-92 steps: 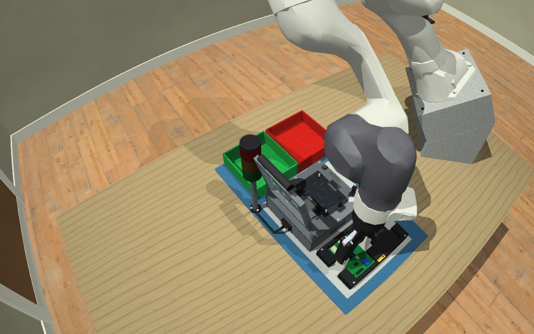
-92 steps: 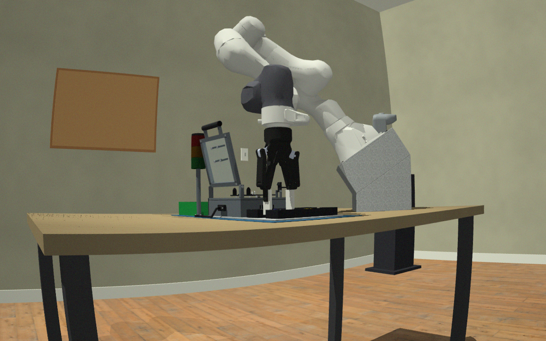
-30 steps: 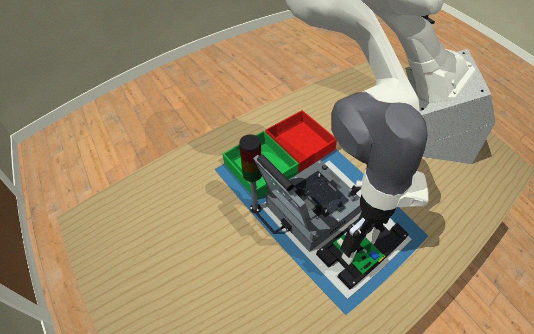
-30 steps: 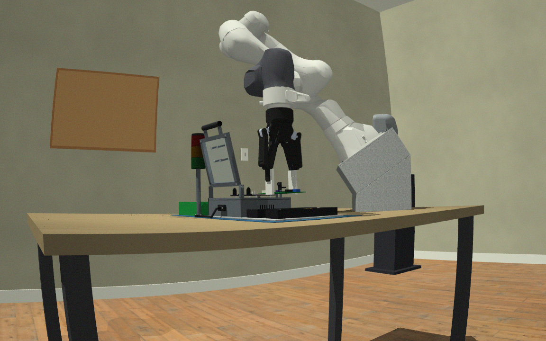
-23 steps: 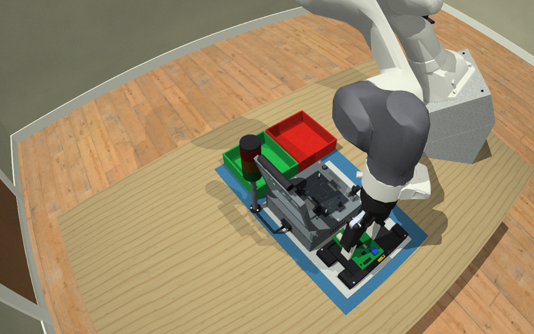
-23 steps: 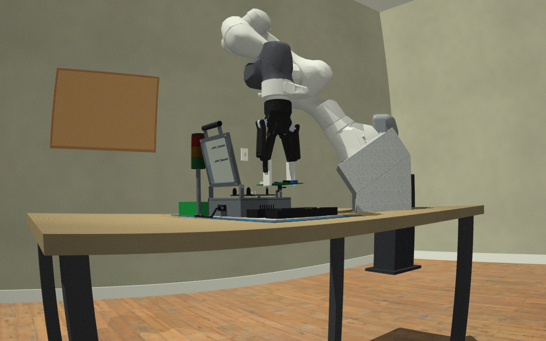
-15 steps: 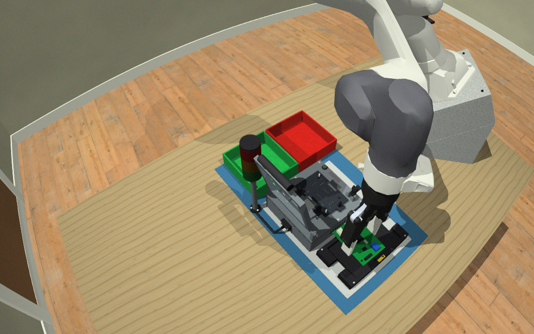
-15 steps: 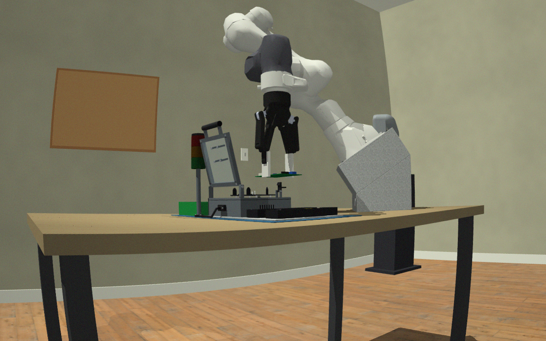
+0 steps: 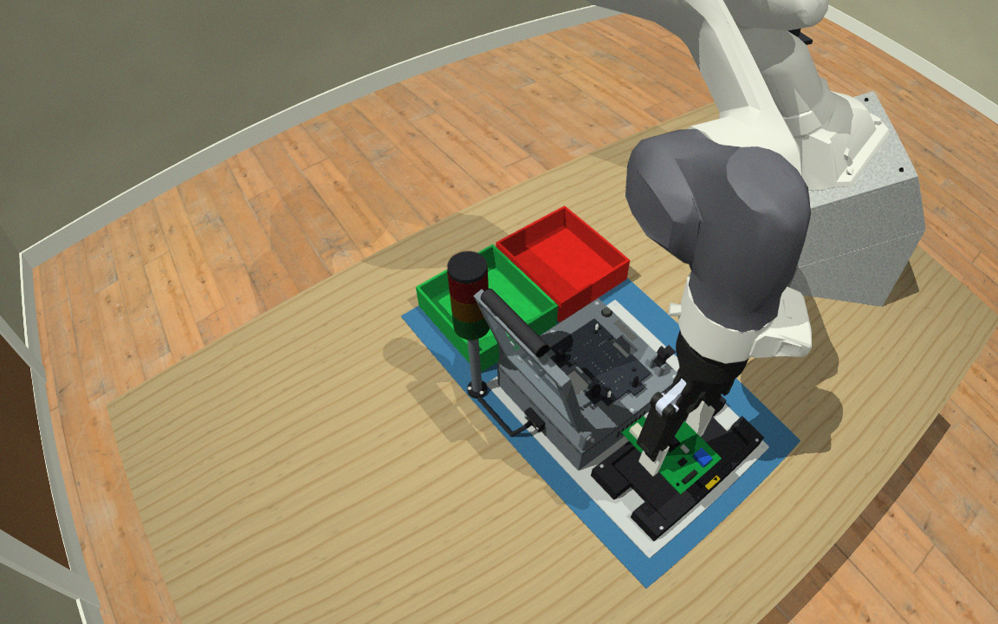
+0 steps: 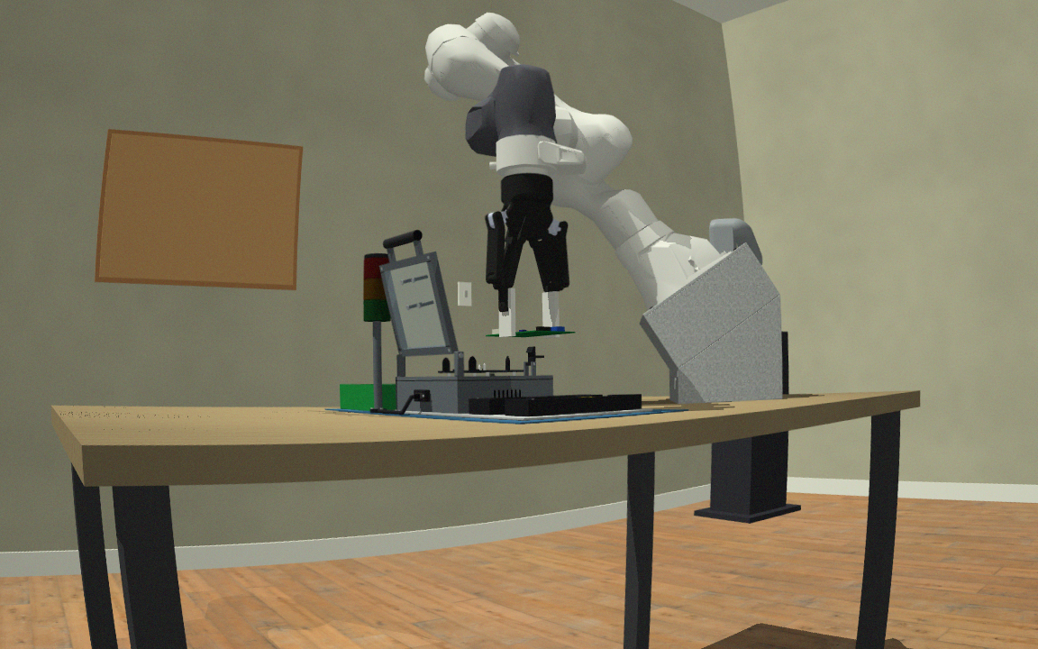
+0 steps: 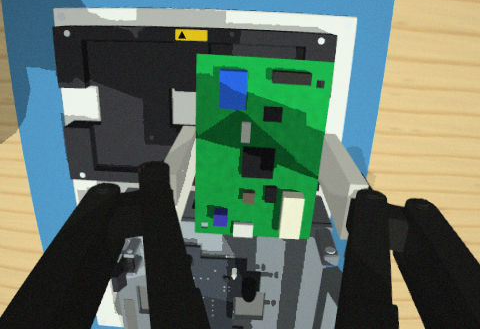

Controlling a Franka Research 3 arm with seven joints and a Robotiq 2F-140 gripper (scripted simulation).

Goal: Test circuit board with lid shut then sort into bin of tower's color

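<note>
My hand is 20 mm above the green circuit board. Also, from my hand: clear lid: 160 mm to the right, 110 mm ahead, 40 mm above; then latch hook: 130 mm to the right, 80 mm behind, 50 mm below; then tester plate: 170 mm to the right, 70 mm below, 10 mm behind.
</note>
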